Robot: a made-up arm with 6 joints.
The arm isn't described. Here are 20 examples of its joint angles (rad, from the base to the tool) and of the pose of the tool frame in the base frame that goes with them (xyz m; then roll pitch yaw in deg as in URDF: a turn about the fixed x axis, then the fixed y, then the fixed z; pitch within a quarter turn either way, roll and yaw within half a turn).
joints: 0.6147 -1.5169 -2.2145 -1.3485 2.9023 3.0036
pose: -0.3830 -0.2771 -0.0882 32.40 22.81 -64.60
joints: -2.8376 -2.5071 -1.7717 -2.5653 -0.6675 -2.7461
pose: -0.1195 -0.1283 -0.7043 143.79 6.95 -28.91
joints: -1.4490 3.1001 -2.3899 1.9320 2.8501 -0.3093
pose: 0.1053 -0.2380 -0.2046 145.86 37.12 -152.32
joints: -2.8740 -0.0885 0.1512 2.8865 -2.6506 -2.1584
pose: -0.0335 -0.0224 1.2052 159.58 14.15 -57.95
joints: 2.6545 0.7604 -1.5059 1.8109 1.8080 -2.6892
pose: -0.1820 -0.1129 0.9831 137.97 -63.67 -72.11
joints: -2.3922 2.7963 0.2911 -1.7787 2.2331 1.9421
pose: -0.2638 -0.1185 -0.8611 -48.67 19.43 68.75
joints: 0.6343 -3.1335 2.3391 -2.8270 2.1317 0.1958
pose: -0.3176 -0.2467 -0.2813 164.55 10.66 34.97
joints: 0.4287 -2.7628 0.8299 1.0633 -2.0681 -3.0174
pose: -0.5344 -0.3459 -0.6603 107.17 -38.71 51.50
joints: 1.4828 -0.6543 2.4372 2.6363 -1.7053 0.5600
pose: 0.0497 0.0428 0.4637 145.05 1.29 53.63
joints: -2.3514 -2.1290 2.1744 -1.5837 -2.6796 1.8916
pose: 0.4585 0.3149 0.1933 -155.49 10.56 -152.16
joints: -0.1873 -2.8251 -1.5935 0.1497 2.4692 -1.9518
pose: 0.1412 0.0211 -0.6626 114.36 28.35 -94.32
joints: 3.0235 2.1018 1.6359 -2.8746 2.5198 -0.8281
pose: -0.4319 0.0441 -0.5272 65.38 -30.97 -92.97
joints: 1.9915 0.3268 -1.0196 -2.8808 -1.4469 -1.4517
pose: -0.0637 -0.0374 1.3169 44.78 4.70 -139.39
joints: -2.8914 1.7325 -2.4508 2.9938 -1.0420 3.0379
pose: -0.3541 -0.1023 0.6095 3.83 19.27 -176.43
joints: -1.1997 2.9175 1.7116 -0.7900 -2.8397 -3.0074
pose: -0.0135 0.2174 -0.5351 -99.23 -36.40 -140.93
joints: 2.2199 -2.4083 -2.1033 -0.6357 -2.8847 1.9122
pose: 0.0084 -0.1045 -0.3559 -50.44 51.87 -119.24
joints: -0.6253 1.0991 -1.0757 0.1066 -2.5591 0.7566
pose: 0.4288 -0.2818 0.8599 -154.67 -24.57 101.37
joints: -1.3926 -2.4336 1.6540 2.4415 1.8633 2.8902
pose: -0.0200 0.8553 -0.0792 141.65 -23.38 100.85
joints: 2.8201 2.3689 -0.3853 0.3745 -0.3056 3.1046
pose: -1.0431 0.3325 -0.5258 -112.78 -70.99 86.86
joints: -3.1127 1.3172 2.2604 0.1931 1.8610 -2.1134
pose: -0.3062 -0.0707 -0.0157 46.18 18.53 60.58
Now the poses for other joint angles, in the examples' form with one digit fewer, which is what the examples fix.
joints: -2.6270 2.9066 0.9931 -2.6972 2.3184 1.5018
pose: 0.030 0.039 -0.837 -87.6 -21.1 100.2
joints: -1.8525 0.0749 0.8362 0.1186 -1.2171 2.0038
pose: -0.100 -0.396 1.309 -18.3 2.4 11.6
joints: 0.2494 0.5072 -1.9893 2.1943 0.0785 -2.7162
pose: -0.350 -0.046 0.811 85.1 -60.2 -75.1
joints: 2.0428 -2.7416 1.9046 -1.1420 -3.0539 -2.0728
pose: 0.199 -0.488 -0.204 -142.0 28.2 2.3
